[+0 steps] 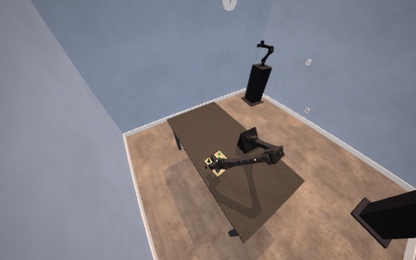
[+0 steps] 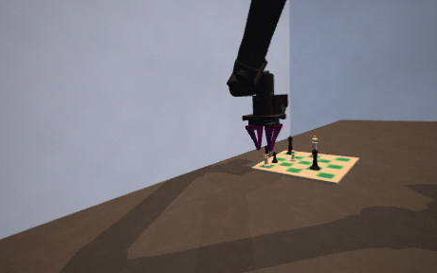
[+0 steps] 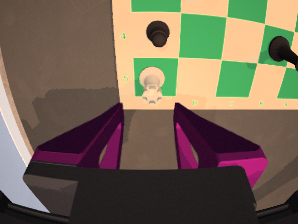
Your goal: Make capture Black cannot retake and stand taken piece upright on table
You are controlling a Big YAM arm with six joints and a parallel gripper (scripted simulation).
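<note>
Right now my hand is 3 cm past the white pawn, 9 cm to the left of it and 4 cm above it. From my hand the other things lie so: tall white piece: 5 cm behind, 17 cm to the right, 2 cm below; then chessboard: 6 cm behind, 9 cm to the right, 6 cm below; then tall black piece: 2 cm ahead, 15 cm to the right, 2 cm below.
</note>
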